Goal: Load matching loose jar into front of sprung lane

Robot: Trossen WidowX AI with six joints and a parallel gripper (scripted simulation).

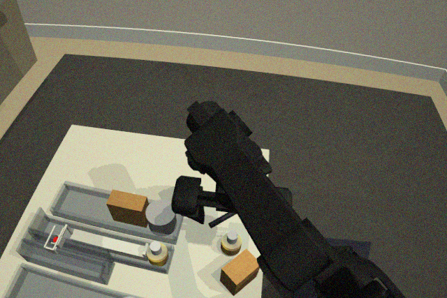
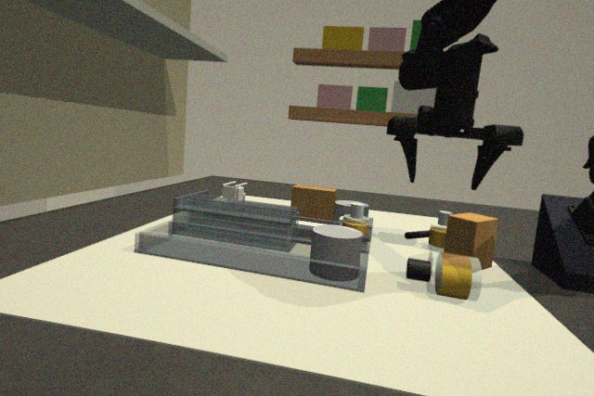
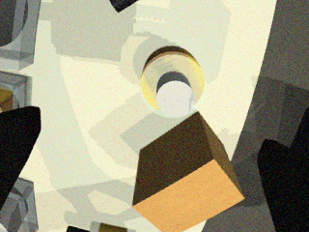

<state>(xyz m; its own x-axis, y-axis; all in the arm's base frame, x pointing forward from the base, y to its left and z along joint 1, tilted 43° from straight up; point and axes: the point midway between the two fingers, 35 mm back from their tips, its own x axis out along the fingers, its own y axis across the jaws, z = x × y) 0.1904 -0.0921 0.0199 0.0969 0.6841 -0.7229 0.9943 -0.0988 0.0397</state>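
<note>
The black rod is 20 mm behind my gripper tip, 90 mm to the right of it and 100 mm below it.
</note>
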